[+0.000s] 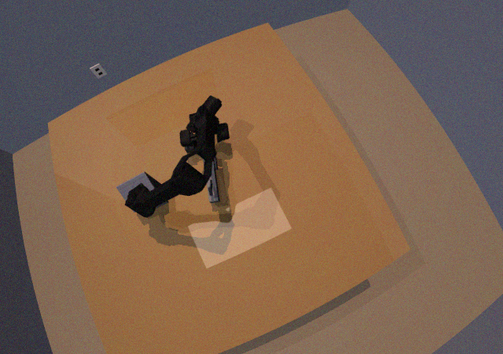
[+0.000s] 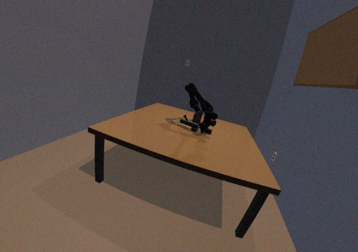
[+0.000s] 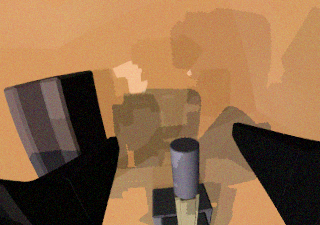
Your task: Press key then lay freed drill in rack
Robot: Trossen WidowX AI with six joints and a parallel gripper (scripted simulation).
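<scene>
Now: the drill 50 mm to the right of my gripper tip, 30 mm above it and 20 mm behind it. The rest, counted from my gripper tip: dark block: 60 mm behind, 40 mm to the left; grey block: 140 mm to the right, 60 mm behind, 20 mm above.
</scene>
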